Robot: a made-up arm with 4 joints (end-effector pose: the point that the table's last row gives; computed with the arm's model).
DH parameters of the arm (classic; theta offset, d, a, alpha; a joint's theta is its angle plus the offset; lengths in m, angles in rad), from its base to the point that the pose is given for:
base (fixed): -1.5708 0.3 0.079 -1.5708
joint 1: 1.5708 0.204 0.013 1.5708
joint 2: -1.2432 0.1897 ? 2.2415
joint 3: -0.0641 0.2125 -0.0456 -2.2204
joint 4: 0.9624 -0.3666 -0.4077 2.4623
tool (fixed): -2.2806 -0.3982 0 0
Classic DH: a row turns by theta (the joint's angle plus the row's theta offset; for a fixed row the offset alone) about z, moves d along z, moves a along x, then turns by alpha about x.
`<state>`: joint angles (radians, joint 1 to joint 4).
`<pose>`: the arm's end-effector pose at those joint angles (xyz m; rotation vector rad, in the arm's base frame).
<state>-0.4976 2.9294 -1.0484 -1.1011</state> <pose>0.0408 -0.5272 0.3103 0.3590 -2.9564 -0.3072</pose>
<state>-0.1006 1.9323 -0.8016 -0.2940</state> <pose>-0.2488 -0.4111 0.1293 -0.1862 -2.2542 -1.4942</pose>
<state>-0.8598 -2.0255 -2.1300 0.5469</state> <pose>0.7989 0.2987 0.5707 2.7070 0.2935 0.2004</pose>
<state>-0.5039 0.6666 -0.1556 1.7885</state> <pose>-0.4891 -0.0972 0.1610 0.6091 2.4977 0.9490</pose>
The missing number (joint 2, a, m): 0.2048
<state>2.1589 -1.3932 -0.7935 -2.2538</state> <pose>-0.0342 0.0559 0.3304 1.4251 0.5136 2.5002</pose>
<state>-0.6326 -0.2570 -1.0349 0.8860</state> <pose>-0.1740 0.2682 0.7958 -2.0972 -1.7808 -1.0566</pose>
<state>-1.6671 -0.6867 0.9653 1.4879</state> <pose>0.3336 0.5148 0.2329 -1.9332 -0.7467 1.2833</pose>
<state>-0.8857 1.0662 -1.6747 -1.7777</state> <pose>0.1981 -0.2801 0.6800 -0.6474 -1.2104 0.1029</pose>
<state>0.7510 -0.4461 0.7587 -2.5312</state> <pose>-0.3546 -0.1536 0.1386 -0.0549 1.4251 2.5699</pose>
